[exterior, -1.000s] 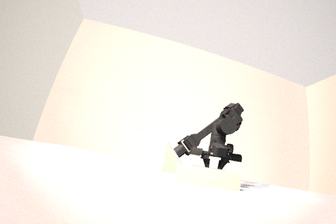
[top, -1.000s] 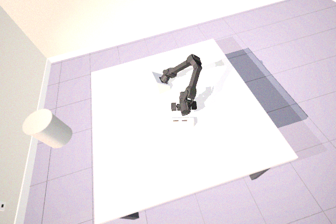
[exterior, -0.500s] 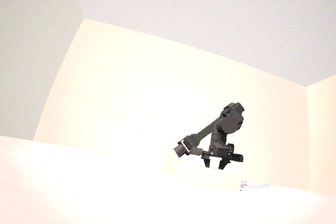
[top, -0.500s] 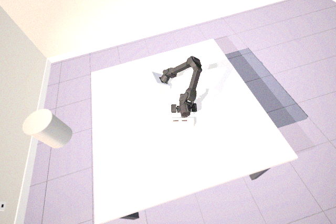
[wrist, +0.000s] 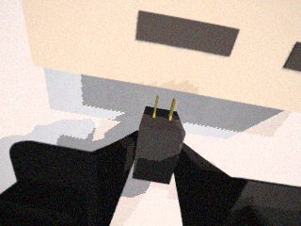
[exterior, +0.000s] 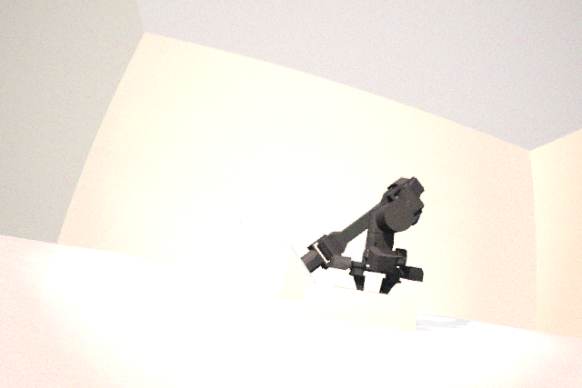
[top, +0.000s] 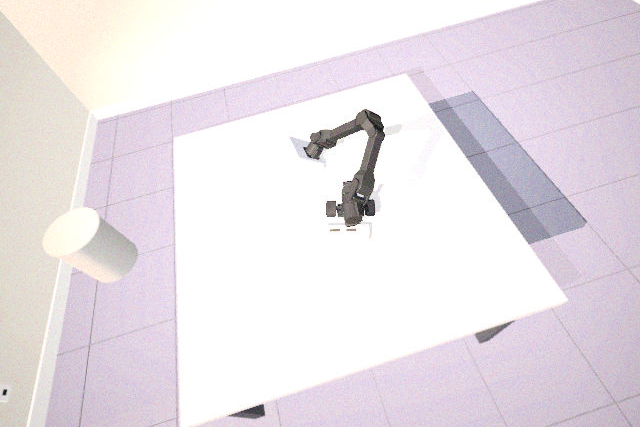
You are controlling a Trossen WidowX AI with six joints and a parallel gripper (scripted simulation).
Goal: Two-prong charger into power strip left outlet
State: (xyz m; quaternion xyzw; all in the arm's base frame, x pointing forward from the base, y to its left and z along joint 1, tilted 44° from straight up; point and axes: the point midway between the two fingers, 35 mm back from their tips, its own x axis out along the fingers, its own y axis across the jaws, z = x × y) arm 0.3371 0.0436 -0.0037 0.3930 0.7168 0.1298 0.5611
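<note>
The two-prong charger lies 2 cm ahead of my gripper tip, 1 cm to the right of it and 1 cm above it.
</note>
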